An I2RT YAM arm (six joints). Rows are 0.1 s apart.
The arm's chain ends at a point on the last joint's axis. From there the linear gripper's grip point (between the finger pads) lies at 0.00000 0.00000 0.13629 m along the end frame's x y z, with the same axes.
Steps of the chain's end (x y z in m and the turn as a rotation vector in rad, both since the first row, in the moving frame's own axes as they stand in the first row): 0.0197, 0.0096, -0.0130, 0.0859, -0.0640, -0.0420; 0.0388, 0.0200, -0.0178, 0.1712, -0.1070, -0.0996; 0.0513, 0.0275, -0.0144, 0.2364, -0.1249, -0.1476; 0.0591, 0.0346, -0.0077, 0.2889, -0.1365, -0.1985; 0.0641, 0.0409, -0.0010, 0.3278, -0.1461, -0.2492; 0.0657, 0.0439, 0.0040, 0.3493, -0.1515, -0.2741
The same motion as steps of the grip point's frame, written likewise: 0.0108, -0.0019, -0.0138, 0.0859, -0.0640, -0.0420; 0.0232, -0.0024, -0.0206, 0.1712, -0.1070, -0.0996; 0.0322, -0.0030, -0.0192, 0.2364, -0.1249, -0.1476; 0.0371, -0.0020, -0.0146, 0.2889, -0.1365, -0.1985; 0.0393, 0.0001, -0.0096, 0.3278, -0.1461, -0.2492; 0.0394, 0.0008, -0.0057, 0.3493, -0.1515, -0.2741
